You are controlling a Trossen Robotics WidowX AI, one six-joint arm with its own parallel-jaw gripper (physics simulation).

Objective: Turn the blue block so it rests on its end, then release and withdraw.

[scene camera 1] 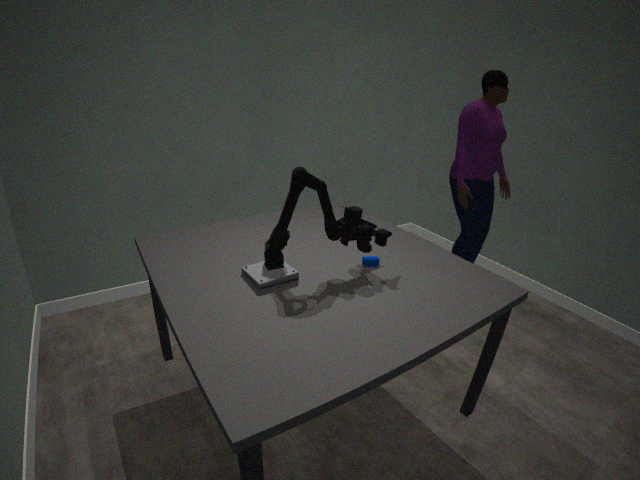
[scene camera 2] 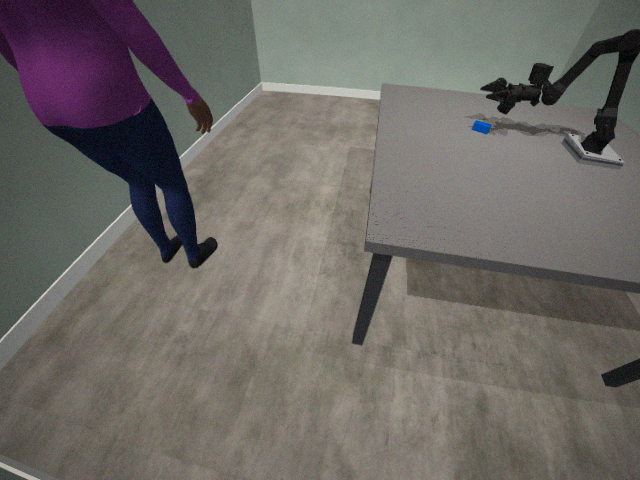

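The blue block [scene camera 1: 370, 261] [scene camera 2: 481, 127] lies on a long side on the grey table [scene camera 1: 310, 361] [scene camera 2: 491, 206], wider than it is tall in both views. My gripper [scene camera 1: 383, 237] [scene camera 2: 485, 93] is open, with nothing between its fingers. It is raised above the table and apart from the block, and points roughly level, away from the arm's base. In the first scene view it appears just above the block; in the second it appears above and behind it. The dark fingers are small and dim.
The arm's white base plate [scene camera 1: 261, 279] [scene camera 2: 594, 156] sits on the table. A person in a purple top [scene camera 1: 478, 139] [scene camera 2: 77, 77] stands on the floor beyond the table's edge. The arm's shadow falls across the table beside the block.
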